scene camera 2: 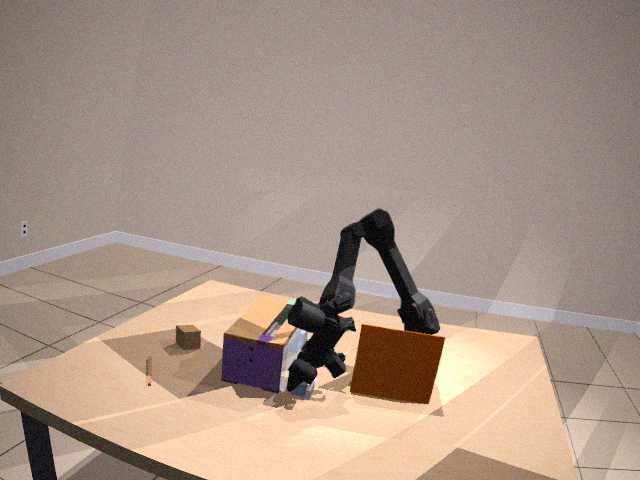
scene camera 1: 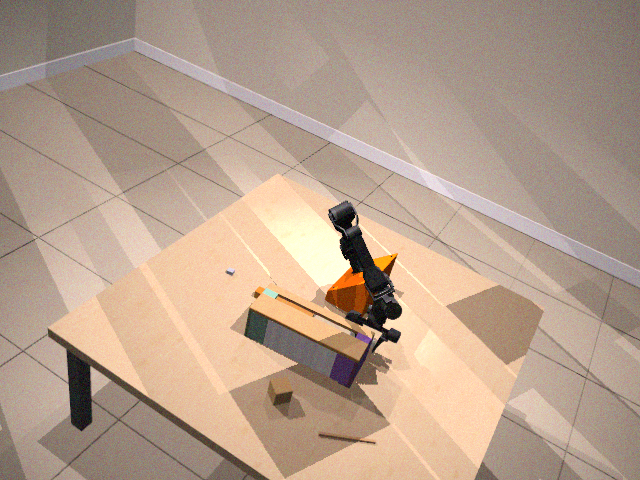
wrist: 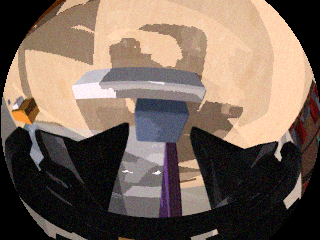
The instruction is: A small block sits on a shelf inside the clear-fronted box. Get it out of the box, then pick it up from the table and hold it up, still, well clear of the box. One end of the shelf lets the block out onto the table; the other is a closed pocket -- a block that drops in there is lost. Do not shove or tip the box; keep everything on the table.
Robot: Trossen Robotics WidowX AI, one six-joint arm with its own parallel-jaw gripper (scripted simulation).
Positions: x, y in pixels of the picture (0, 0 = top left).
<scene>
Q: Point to a box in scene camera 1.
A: At 295, 327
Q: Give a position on a box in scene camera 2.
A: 258, 349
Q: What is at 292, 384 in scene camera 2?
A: My gripper.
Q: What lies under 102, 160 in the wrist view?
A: My gripper.
</scene>
